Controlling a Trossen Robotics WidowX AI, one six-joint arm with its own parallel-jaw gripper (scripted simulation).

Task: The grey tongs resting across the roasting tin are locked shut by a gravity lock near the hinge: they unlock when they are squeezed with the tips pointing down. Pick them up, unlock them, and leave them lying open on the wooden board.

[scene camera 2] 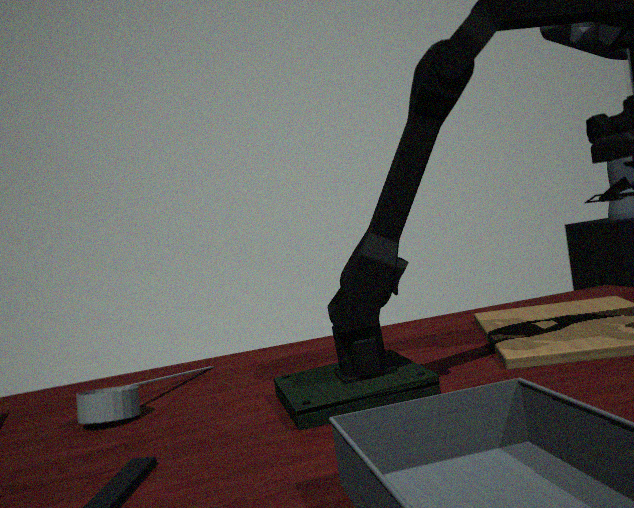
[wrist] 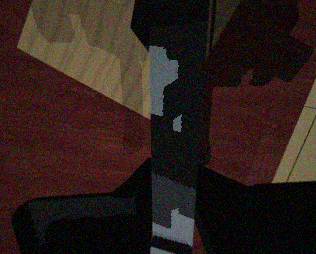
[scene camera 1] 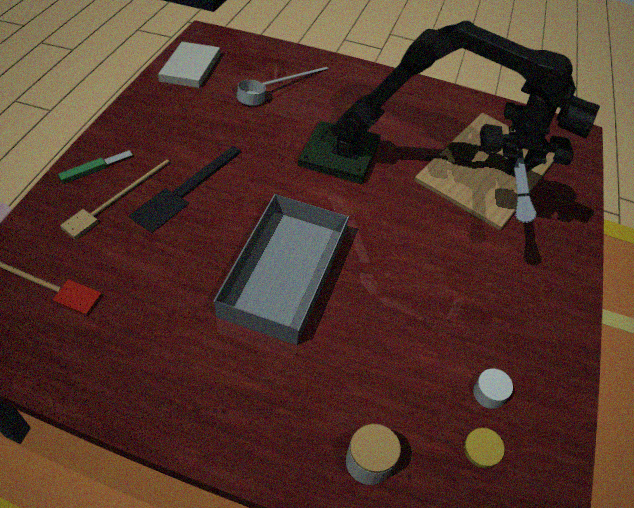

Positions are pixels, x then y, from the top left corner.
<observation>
saucepan: scene camera 2; scene camera 1; not seen in the wrist view (out of frame)
grey block: scene camera 1 190,64; not seen in scene camera 2 (out of frame); not seen in the wrist view (out of frame)
green-handled knife: scene camera 1 96,165; not seen in scene camera 2 (out of frame); not seen in the wrist view (out of frame)
wooden spatula: scene camera 1 82,222; not seen in scene camera 2 (out of frame); not seen in the wrist view (out of frame)
same spot on saucepan: (scene camera 2: pixel 95 406) = (scene camera 1: pixel 242 96)
</observation>
